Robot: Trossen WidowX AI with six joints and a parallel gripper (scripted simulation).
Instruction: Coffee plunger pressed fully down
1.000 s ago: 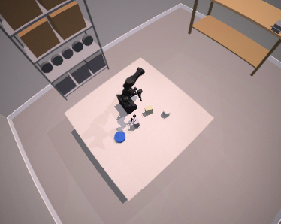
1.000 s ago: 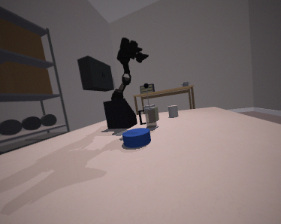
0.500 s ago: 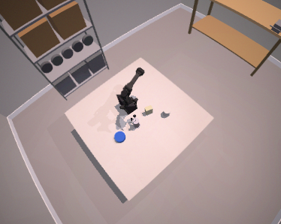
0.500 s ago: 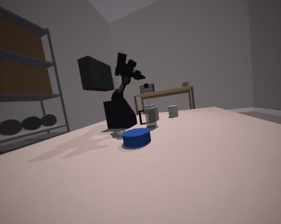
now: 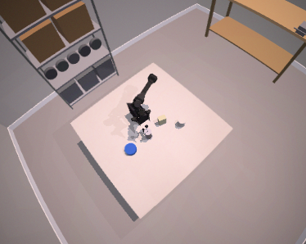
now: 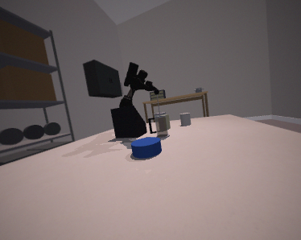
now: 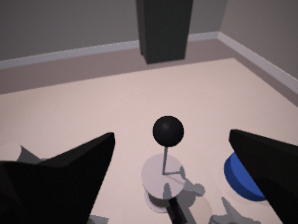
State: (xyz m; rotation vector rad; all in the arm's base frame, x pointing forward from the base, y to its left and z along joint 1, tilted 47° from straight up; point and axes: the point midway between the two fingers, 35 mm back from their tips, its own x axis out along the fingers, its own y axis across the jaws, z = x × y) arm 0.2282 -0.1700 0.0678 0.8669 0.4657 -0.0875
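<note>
Now: gripper tip 15 cm above the coffee press and 1 cm to the left of it. Also, from my gripper tip: blue disc 26 cm below, 23 cm to the right, 1 cm behind.
</note>
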